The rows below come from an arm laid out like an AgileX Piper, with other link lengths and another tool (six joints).
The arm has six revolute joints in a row. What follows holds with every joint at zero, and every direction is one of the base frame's.
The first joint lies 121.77 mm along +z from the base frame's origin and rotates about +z.
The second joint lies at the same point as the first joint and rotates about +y.
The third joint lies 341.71 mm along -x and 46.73 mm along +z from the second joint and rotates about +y.
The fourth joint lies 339.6 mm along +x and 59.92 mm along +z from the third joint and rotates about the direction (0.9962, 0, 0.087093).
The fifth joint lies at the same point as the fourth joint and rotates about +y.
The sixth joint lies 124.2 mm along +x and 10.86 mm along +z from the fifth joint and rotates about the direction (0.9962, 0, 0.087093).
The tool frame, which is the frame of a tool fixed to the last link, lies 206.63 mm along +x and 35 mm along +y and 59.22 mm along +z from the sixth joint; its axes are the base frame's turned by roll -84.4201, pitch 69.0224 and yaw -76.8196 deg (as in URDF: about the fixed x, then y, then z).
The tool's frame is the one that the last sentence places.
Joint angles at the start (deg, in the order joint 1, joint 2, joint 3, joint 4, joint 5, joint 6): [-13.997, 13.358, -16.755, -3.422, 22.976, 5.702]
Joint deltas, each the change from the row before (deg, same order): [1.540, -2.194, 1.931, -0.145, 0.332, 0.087]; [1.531, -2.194, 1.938, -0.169, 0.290, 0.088]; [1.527, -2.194, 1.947, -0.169, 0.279, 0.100]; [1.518, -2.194, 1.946, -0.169, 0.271, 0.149]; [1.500, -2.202, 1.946, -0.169, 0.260, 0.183]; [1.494, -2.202, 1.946, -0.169, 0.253, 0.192]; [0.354, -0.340, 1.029, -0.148, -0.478, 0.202]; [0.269, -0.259, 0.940, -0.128, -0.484, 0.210]
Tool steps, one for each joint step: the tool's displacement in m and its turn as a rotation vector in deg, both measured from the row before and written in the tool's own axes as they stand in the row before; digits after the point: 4 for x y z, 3 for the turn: [0.0091, 0.0124, -0.0011, -1.364, -0.313, -0.479]; [0.0090, 0.0122, -0.0006, -1.336, -0.340, -0.503]; [0.0091, 0.0120, -0.0001, -1.330, -0.345, -0.491]; [0.0090, 0.0117, 0.0004, -1.317, -0.359, -0.441]; [0.0090, 0.0114, 0.0008, -1.294, -0.377, -0.404]; [0.0089, 0.0112, 0.0013, -1.286, -0.383, -0.393]; [0.0060, 0.0036, 0.0028, -0.363, 0.103, -0.030]; [0.0055, 0.0030, 0.0026, -0.291, 0.107, 0.017]
